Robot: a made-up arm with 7 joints.
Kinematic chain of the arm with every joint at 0, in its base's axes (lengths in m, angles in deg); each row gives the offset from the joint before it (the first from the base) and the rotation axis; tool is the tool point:
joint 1: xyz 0 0 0 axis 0 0.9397 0.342
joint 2: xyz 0 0 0 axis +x
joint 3: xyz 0 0 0 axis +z
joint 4: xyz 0.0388 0 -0.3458 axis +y
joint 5: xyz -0.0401 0 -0.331 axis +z
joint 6: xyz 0 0 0 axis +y
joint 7: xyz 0 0 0 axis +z
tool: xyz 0 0 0
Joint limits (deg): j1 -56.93..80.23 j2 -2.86..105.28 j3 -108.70..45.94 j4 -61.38..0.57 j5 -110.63..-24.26 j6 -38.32..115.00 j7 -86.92..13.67
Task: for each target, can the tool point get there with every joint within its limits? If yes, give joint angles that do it. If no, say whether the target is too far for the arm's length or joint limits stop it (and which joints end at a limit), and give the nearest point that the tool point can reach.
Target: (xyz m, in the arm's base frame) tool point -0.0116 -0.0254 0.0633
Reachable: no: joint limits stop it (at a limit: joint 1, joint 2, joint 4) | nearest point -0.0131 0.4253 0.4542 | short by 0.597 m
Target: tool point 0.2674 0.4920 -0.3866
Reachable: yes | joints -19.86 56.28 -49.65 -19.16 -89.44 31.34 -29.24
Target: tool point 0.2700 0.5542 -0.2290
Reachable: yes | joints -5.66 59.60 16.37 -43.69 -81.74 60.35 -17.02
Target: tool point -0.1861 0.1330 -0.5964
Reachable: yes | joints 43.21 7.30 9.77 -54.07 -46.17 86.66 -0.99
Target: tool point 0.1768 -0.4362 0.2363
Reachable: no: joint limits stop it (at a limit: joint 1, joint 2, joint 4) | nearest point 0.4862 -0.3550 -0.1579 | short by 0.508 m
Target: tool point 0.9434 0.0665 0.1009
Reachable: no: too far | nearest point 0.6216 0.0807 -0.0162 | short by 0.343 m
